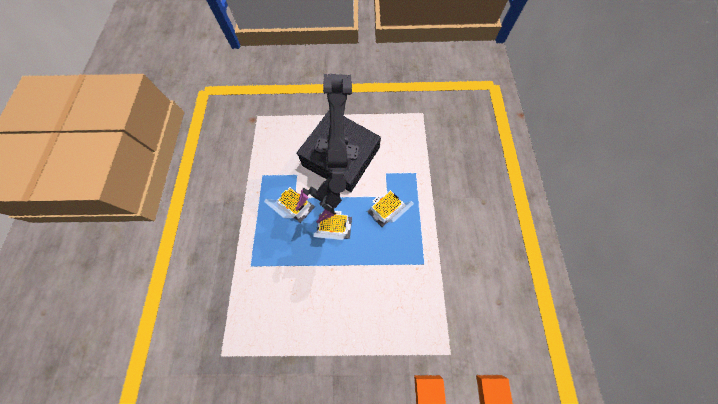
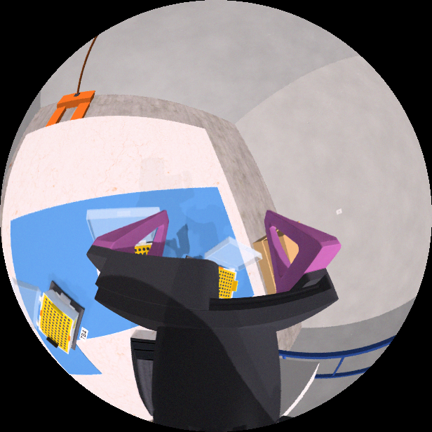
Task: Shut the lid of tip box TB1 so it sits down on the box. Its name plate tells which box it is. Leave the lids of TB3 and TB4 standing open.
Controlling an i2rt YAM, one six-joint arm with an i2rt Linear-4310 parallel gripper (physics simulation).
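Frame: origin at the arm's base, x ahead, y left, z up, level; millimetres.
Seen in the pictures: gripper, fingertip midpoint: [image 1: 306,216].
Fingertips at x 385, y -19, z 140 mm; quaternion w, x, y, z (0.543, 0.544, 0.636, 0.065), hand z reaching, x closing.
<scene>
Pixels of each thing's top centre, then the offset from my fingertips to it. Level surfaces: height alone.
- blue mat at its surface level: dz -253 mm
- right box at its top centre: [image 1: 387,203] dx -172, dy +297, dz -178 mm
- middle box at its top centre: [image 1: 332,222] dx -43, dy +71, dz -178 mm
- left box at its top centre: [image 1: 292,199] dx -112, dy -135, dz -178 mm
Three tip boxes with yellow racks stand on the blue mat [image 1: 381,251] [image 2: 55,240], with clear lids standing open. The right box [image 1: 387,206] [image 2: 56,320] has a plate [image 2: 84,334] reading TB4; its lid [image 1: 403,211] [image 2: 25,297] leans outward. The middle box [image 1: 335,224] [image 2: 142,249] has its lid [image 1: 329,236] [image 2: 120,222] on the side away from the arm base. The left box [image 1: 290,198] [image 2: 226,282] has its lid [image 1: 276,208] [image 2: 232,252] at its outer side. Neither of these two boxes' plates can be read. My gripper [image 1: 309,213] [image 2: 216,215] is open and empty, above and between the left and middle boxes, partly hiding both.
The black arm base block [image 1: 366,140] stands behind the boxes. Large cardboard boxes [image 1: 65,160] [image 2: 290,247] stand off to the left, beyond the yellow floor line [image 1: 175,216]. An orange frame [image 1: 430,389] [image 2: 75,100] stands past the white table's front edge.
</scene>
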